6 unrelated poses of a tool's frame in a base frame.
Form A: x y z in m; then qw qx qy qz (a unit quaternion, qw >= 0).
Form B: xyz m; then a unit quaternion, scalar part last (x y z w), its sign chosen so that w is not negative. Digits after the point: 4 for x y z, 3 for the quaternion.
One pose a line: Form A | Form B
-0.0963, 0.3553, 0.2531, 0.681, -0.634, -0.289, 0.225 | -0.0963, 0.3553, 0.2531, -0.634, -0.289, 0.225, 0.681
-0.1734, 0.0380, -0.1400, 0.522, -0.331, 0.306, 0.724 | -0.1734, 0.0380, -0.1400, -0.331, 0.306, 0.724, 0.522
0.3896, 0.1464, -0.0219, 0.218, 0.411, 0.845, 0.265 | 0.3896, 0.1464, -0.0219, 0.411, 0.845, 0.265, 0.218
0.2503, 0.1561, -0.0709, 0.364, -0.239, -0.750, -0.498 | 0.2503, 0.1561, -0.0709, -0.239, -0.750, -0.498, 0.364
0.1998, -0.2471, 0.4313, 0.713, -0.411, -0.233, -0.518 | 0.1998, -0.2471, 0.4313, -0.411, -0.233, -0.518, 0.713
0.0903, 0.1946, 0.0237, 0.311, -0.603, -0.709, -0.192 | 0.0903, 0.1946, 0.0237, -0.603, -0.709, -0.192, 0.311
